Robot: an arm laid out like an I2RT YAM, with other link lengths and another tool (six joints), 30 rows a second.
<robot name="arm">
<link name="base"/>
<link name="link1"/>
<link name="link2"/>
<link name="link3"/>
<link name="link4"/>
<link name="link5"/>
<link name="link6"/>
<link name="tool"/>
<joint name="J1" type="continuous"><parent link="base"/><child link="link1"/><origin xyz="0 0 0.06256" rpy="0 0 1.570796"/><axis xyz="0 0 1"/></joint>
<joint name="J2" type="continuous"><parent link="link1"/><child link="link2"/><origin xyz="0.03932 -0.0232 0.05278" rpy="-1.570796 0 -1.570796"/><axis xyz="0 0 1"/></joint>
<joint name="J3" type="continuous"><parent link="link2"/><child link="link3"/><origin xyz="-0.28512 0 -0.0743" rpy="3.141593 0 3.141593"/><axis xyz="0 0 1"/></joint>
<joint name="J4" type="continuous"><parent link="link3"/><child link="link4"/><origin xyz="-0.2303 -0.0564 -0.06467" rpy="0 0 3.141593"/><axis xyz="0 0 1"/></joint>
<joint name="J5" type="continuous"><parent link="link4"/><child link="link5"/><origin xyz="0.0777 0.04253 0.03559" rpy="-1.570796 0 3.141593"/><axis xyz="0 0 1"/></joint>
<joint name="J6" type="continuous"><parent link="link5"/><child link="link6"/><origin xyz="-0.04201 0 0.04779" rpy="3.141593 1.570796 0"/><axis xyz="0 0 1"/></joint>
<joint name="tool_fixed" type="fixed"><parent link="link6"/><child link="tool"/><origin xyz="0.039 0.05 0.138" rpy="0 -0.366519 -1.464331"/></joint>
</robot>
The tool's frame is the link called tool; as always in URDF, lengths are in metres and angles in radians. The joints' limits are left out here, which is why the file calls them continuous.
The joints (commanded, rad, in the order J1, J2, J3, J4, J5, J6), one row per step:
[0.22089 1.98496 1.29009 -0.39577 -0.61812 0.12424]
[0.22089 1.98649 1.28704 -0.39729 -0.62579 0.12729]
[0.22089 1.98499 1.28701 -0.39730 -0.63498 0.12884]
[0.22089 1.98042 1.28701 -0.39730 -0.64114 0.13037]
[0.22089 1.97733 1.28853 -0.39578 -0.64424 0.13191]
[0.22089 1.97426 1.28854 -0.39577 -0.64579 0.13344]
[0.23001 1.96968 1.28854 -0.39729 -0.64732 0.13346]
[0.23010 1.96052 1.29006 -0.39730 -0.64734 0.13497]
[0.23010 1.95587 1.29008 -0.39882 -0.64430 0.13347]
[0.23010 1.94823 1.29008 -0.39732 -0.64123 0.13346]
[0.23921 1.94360 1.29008 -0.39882 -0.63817 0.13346]
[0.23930 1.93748 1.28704 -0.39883 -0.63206 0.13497]
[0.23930 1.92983 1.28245 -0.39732 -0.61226 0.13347]
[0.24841 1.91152 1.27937 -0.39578 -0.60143 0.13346]
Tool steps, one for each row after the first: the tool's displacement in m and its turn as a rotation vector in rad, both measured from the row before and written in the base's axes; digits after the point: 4 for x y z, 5 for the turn. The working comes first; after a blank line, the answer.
Tool pose at each row, in the base's axes (x y z in m, rotation vector in rad; the steps are taken from these numbers as rounded here):
[0.4695 0.1608 0.0578 2.07339 2.24430 0.73011]
[0.4676 0.1617 0.0561 -2.06822 -2.23576 -0.72461]
[0.4670 0.1632 0.0572 -2.06033 -2.23054 -0.73111]
[0.4668 0.1642 0.0596 -2.05538 -2.22765 -0.74010]
[0.4674 0.1649 0.0619 -2.05338 -2.22655 -0.74948]
[0.4675 0.1651 0.0634 -2.05293 -2.22513 -0.75379]
[0.4657 0.1696 0.0654 -2.03978 -2.23322 -0.75816]
[0.4665 0.1698 0.0702 -2.04051 -2.23492 -0.77209]
[0.4667 0.1694 0.0721 -2.04236 -2.23889 -0.77558]
[0.4675 0.1690 0.0757 -2.04520 -2.24298 -0.78659]
[0.4661 0.1727 0.0775 -2.03647 -2.25286 -0.78869]
[0.4658 0.1715 0.0788 2.04101 2.25182 0.78793]
[0.4665 0.1681 0.0800 2.03456 2.23517 0.77482]
[0.4657 0.1705 0.0872 2.01327 2.22937 0.78425]

[-0.0019 0.0009 -0.0017 0.00603 0.00942 0.00132]
[-0.0006 0.0015 0.0011 0.00866 0.00138 0.00309]
[-0.0002 0.0010 0.0024 0.00668 -0.00225 0.00174]
[0.0006 0.0007 0.0023 0.00438 -0.00435 0.00035]
[0.0001 0.0002 0.0015 0.00237 -0.00169 -0.00036]
[-0.0018 0.0045 0.0020 0.00200 -0.00267 0.00983]
[0.0008 0.0002 0.0048 0.00280 -0.00937 -0.00096]
[0.0002 -0.0004 0.0019 -0.00223 -0.00468 -0.00042]
[0.0008 -0.0004 0.0036 -0.00053 -0.00952 -0.00150]
[-0.0014 0.0037 0.0018 -0.00186 -0.00366 0.00760]
[-0.0003 -0.0012 0.0013 -0.00404 -0.00322 -0.00400]
[0.0007 -0.0034 0.0012 -0.01596 -0.00950 -0.00885]
[-0.0008 0.0024 0.0072 -0.00500 -0.01853 0.00359]

